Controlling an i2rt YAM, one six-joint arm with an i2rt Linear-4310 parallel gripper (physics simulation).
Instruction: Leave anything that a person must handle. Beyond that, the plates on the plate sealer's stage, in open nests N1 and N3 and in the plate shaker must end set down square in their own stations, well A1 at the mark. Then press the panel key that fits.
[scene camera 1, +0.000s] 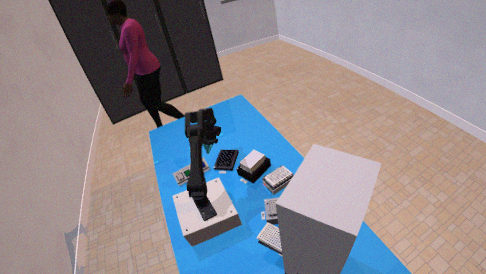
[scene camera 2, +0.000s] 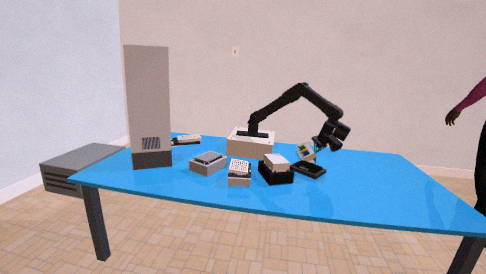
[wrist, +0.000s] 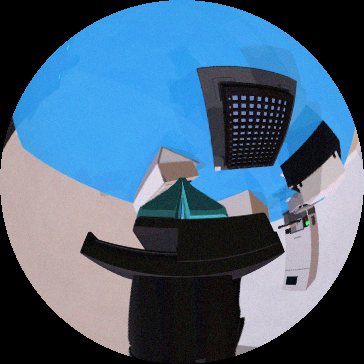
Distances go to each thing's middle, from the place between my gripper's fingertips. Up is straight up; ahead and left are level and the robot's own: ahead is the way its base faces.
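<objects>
The button panel (wrist: 167, 166) is 20 mm to the right of my hand, 40 mm below it and 140 mm behind it.
</objects>
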